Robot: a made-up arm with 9 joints. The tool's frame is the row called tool.
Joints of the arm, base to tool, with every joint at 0 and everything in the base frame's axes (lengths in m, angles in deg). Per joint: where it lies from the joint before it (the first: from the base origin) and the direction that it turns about. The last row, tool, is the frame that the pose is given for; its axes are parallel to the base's.
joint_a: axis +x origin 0 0 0.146
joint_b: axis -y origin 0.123 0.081 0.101
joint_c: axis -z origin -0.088 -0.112 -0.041
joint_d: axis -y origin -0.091 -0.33 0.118
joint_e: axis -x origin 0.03 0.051 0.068
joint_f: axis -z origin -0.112 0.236 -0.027
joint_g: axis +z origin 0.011 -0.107 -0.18
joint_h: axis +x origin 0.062 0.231 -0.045
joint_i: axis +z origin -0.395 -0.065 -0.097
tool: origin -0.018 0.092 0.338
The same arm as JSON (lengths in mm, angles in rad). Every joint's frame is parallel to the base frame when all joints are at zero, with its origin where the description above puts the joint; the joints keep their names.
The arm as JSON. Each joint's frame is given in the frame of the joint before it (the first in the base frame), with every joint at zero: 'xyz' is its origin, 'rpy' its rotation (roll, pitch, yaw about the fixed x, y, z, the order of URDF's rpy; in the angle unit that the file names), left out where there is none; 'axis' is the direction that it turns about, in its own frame. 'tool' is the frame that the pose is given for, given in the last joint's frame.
{"units": {"length": "mm", "angle": "rad"}, "joints": [{"name": "joint_a", "type": "revolute", "origin": {"xyz": [0.0, 0.0, 146.0]}, "axis": [1.0, 0.0, 0.0]}, {"name": "joint_b", "type": "revolute", "origin": {"xyz": [123.0, 81.0, 101.0]}, "axis": [0.0, -1.0, 0.0]}, {"name": "joint_c", "type": "revolute", "origin": {"xyz": [-88.0, -112.0, -41.0]}, "axis": [0.0, 0.0, -1.0]}, {"name": "joint_d", "type": "revolute", "origin": {"xyz": [-91.0, -330.0, 118.0]}, "axis": [0.0, -1.0, 0.0]}, {"name": "joint_e", "type": "revolute", "origin": {"xyz": [30.0, 51.0, 68.0]}, "axis": [-1.0, 0.0, 0.0]}, {"name": "joint_f", "type": "revolute", "origin": {"xyz": [-112.0, 236.0, -27.0]}, "axis": [0.0, 0.0, -1.0]}, {"name": "joint_g", "type": "revolute", "origin": {"xyz": [11.0, -107.0, -180.0]}, "axis": [0.0, 0.0, 1.0]}, {"name": "joint_h", "type": "revolute", "origin": {"xyz": [62.0, 231.0, -45.0]}, "axis": [1.0, 0.0, 0.0]}, {"name": "joint_i", "type": "revolute", "origin": {"xyz": [-395.0, -65.0, -97.0]}, "axis": [0.0, 0.0, 1.0]}], "tool": {"origin": {"xyz": [-18.0, 92.0, 338.0]}}}
